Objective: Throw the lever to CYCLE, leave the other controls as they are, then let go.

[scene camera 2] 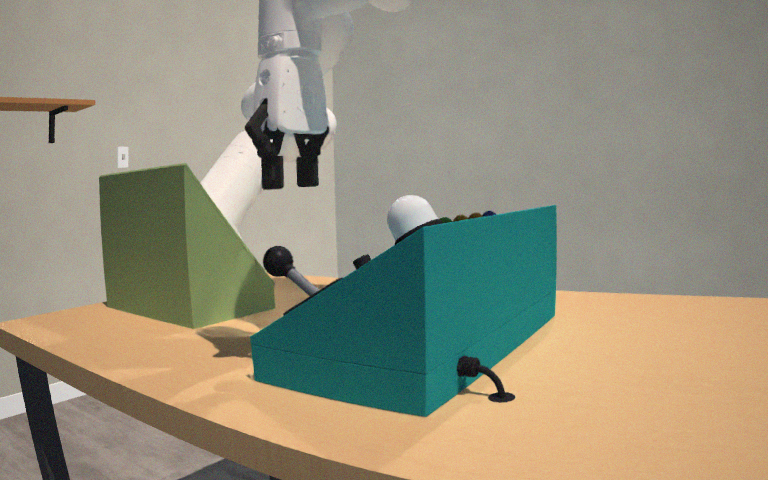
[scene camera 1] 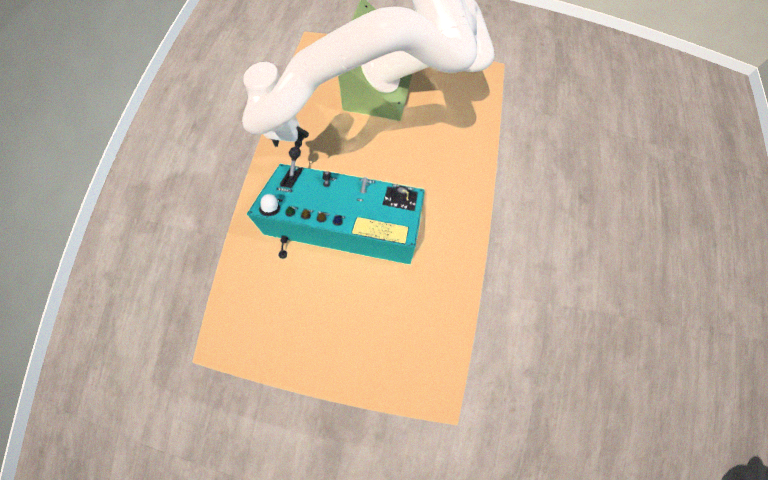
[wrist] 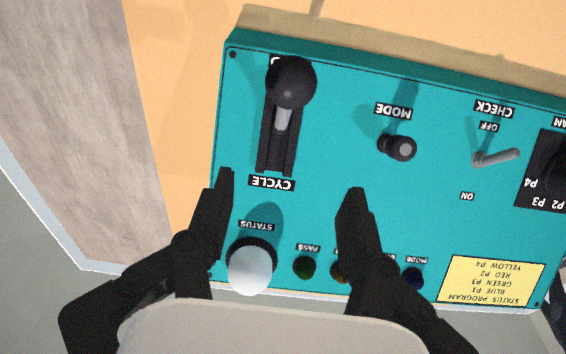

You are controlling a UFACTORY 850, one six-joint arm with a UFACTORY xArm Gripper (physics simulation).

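Note:
The lever, with a black ball knob [scene camera 1: 294,152] [scene camera 2: 278,260] [wrist: 291,81] on a grey shaft, leans toward the slot end away from the CYCLE label [wrist: 271,183]. The knob almost hides the label at that end. The lever's slot is in the teal control box [scene camera 1: 343,195] [scene camera 2: 487,283] [wrist: 330,150]. My gripper [scene camera 2: 290,185] [wrist: 288,194] is open and empty. In the second scene view its fingers are above the knob, apart from it. In the wrist view the knob shows beyond the fingertips, between their lines.
The MODE knob [wrist: 400,147], CHECK toggle [wrist: 495,157] and PROGRAM dial [scene camera 1: 402,195] stand along the box to one side of the lever. The white STATUS dome [scene camera 1: 269,203] [scene camera 2: 410,216] [wrist: 251,270] is past the CYCLE end. A green wedge-shaped base [scene camera 1: 368,99] [scene camera 2: 147,249] stands behind.

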